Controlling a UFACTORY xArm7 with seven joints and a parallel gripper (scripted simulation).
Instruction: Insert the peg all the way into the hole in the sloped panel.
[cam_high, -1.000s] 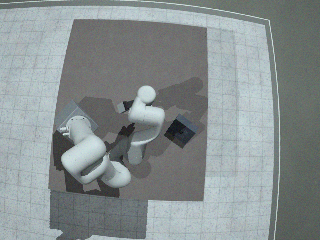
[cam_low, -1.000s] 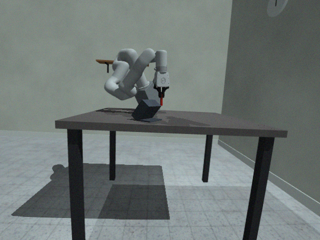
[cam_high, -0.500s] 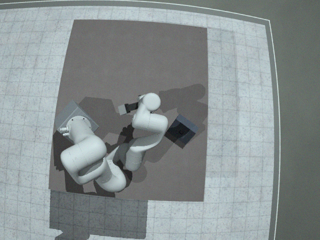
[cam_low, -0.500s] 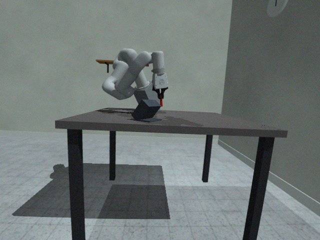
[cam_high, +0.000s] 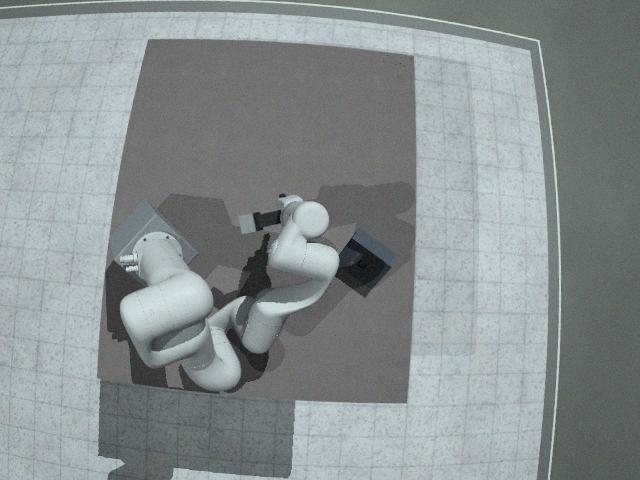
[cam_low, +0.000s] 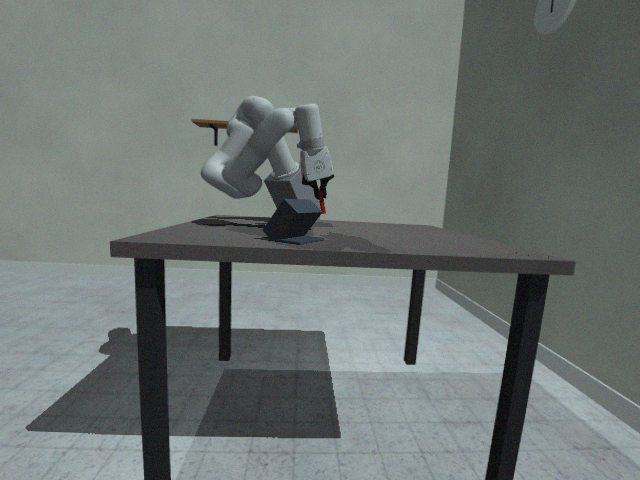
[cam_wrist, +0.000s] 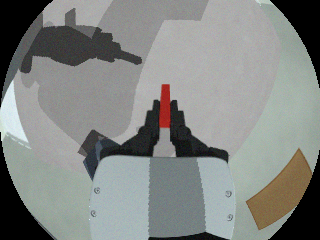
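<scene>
Right now my hand is 3 cm above the red peg, 1 cm to the right of it and 1 cm past it.
</scene>
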